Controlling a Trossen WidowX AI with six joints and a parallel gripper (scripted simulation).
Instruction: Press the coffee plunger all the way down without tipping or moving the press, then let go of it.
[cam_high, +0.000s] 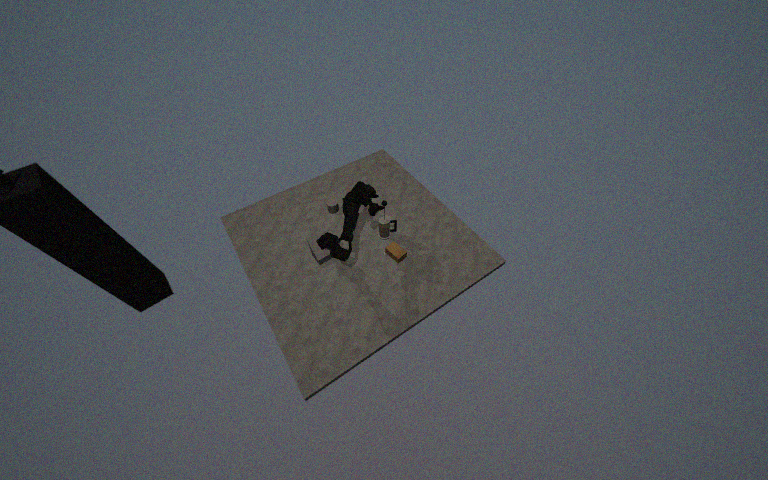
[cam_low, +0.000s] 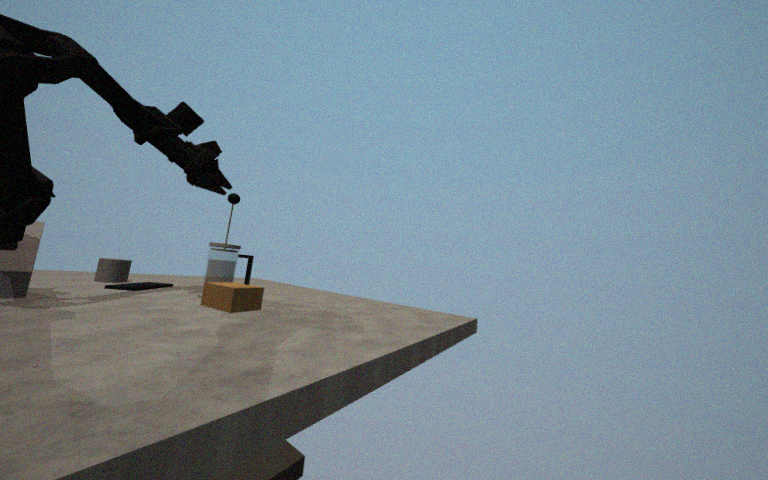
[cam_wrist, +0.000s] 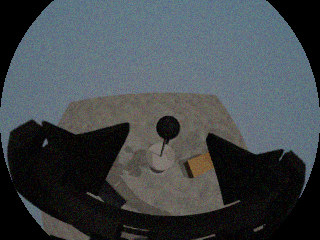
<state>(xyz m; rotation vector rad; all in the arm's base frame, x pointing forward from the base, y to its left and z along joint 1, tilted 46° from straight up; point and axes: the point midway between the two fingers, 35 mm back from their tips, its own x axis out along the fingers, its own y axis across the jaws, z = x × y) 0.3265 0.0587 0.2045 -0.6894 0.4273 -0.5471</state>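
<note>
Now: gripper tip 30 mm short of the glass coffee press, 10 mm to the left of it and 160 mm above it. The rest, counted from my gripper tip: grey cup 110 mm behind, 380 mm to the left, 260 mm below; then orange block 30 mm behind, 170 mm to the right, 270 mm below.
</note>
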